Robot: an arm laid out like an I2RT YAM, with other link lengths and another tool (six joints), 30 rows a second.
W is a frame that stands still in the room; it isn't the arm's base.
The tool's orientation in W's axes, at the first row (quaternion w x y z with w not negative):
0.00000, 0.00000, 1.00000, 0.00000
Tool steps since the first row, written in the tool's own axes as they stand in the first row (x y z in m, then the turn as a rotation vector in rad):
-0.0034, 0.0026, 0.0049, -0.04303, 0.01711, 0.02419
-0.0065, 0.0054, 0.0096, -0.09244, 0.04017, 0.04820
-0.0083, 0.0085, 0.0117, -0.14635, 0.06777, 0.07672
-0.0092, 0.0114, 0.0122, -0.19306, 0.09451, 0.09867
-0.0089, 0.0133, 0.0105, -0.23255, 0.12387, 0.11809
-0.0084, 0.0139, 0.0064, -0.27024, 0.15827, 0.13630
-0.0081, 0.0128, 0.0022, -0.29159, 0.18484, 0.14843
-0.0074, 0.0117, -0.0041, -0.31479, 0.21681, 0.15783
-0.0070, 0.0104, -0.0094, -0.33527, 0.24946, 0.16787
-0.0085, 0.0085, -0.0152, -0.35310, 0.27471, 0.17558
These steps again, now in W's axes. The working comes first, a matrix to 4 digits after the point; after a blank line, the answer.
The tool's axes in the first row as the columns of a matrix, in W's axes (used below as rounded here):
-1.0000, 0.0000, 0.0000
0.0000, 1.0000, 0.0000
0.0000, 0.0000, -1.0000

0.0034, 0.0026, -0.0049, 0.04303, 0.01711, -0.02419
0.0065, 0.0054, -0.0096, 0.09244, 0.04017, -0.04820
0.0083, 0.0085, -0.0117, 0.14635, 0.06777, -0.07672
0.0092, 0.0114, -0.0122, 0.19306, 0.09451, -0.09867
0.0089, 0.0133, -0.0105, 0.23255, 0.12387, -0.11809
0.0084, 0.0139, -0.0064, 0.27024, 0.15827, -0.13630
0.0081, 0.0128, -0.0022, 0.29159, 0.18484, -0.14843
0.0074, 0.0117, 0.0041, 0.31479, 0.21681, -0.15783
0.0070, 0.0104, 0.0094, 0.33527, 0.24946, -0.16787
0.0085, 0.0085, 0.0152, 0.35310, 0.27471, -0.17558

